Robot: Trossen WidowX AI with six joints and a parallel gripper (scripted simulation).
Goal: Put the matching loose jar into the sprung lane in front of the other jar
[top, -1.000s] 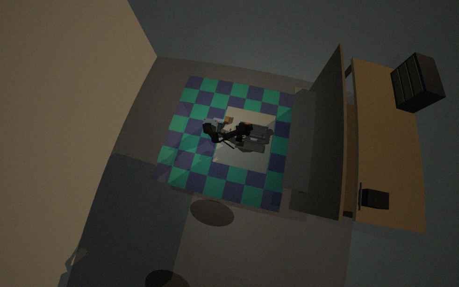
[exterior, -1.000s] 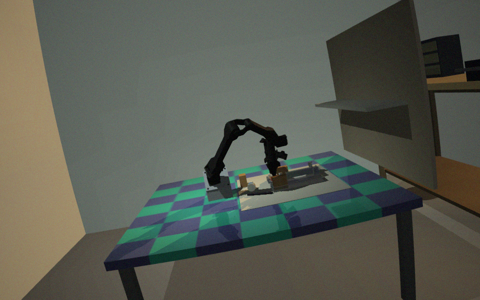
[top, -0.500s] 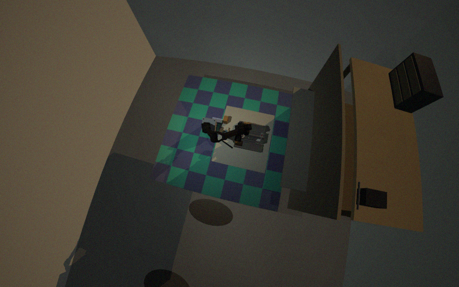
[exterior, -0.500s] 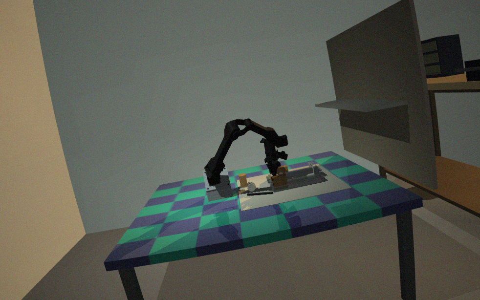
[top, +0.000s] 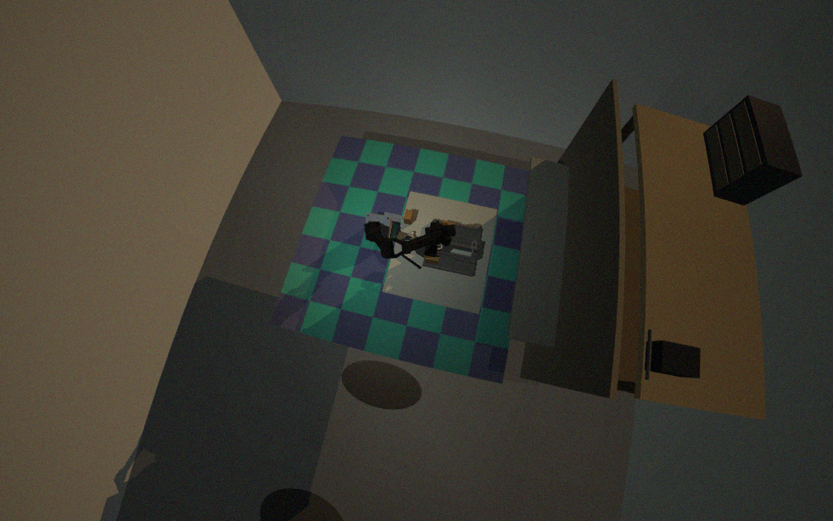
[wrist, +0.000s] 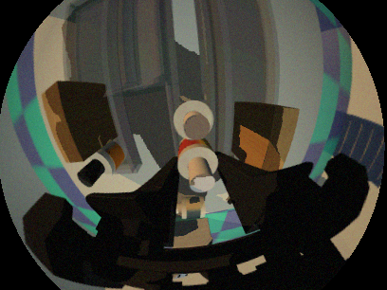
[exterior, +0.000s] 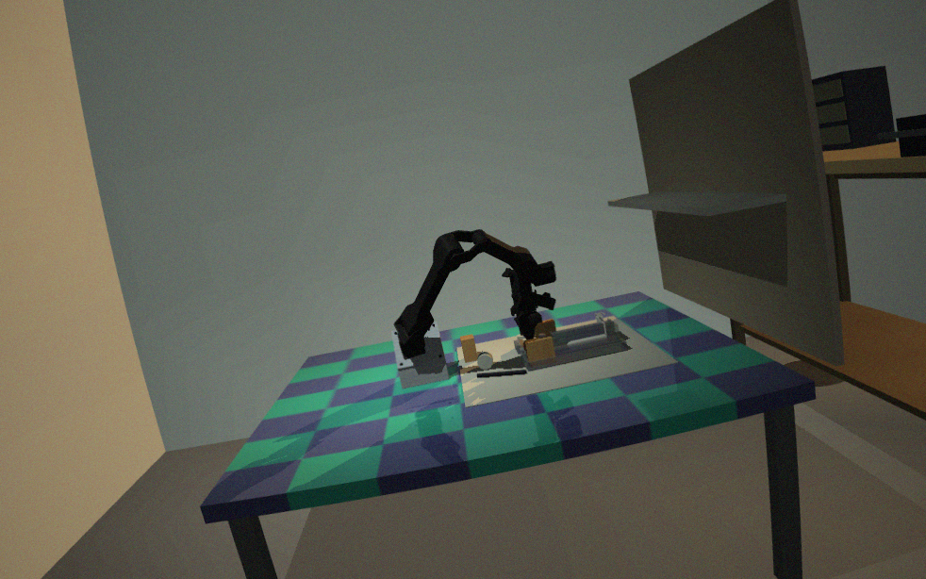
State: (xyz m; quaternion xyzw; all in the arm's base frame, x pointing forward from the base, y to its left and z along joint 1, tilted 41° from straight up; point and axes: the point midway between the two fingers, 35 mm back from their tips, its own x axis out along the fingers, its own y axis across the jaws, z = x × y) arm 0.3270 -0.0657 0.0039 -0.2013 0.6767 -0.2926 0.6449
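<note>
My gripper tip is 12 cm past the thin black stick, 9 cm to the left of it and 4 cm above it. Round my gripper tip: tan upright piece 15 cm behind, 16 cm to the left, 1 cm below; then lane rack 14 cm ahead, 1 cm to the left, 3 cm below.
</note>
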